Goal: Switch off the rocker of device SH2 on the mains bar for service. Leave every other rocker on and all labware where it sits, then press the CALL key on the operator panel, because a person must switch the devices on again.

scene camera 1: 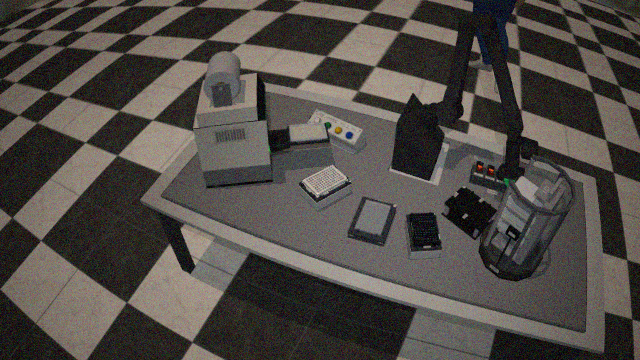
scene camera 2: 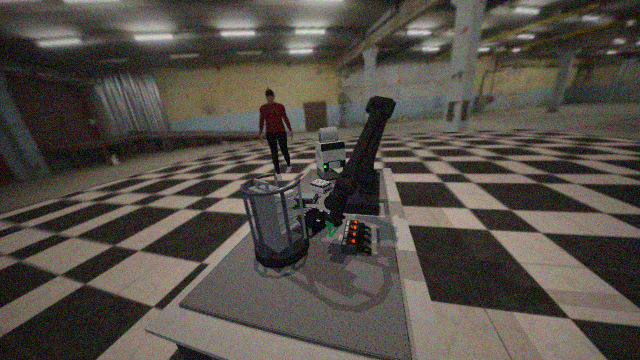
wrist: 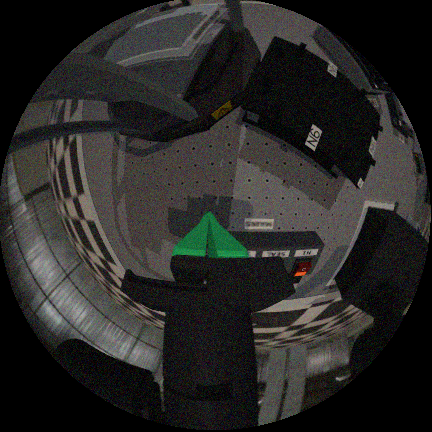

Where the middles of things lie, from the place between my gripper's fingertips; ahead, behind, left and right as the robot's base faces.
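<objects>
As things are at this moment, my hand is 120 mm below the cylindrical wire rack (scene camera 1: 512, 246). My hand is also 220 mm short of the rack and 70 mm to the right of it.
</objects>
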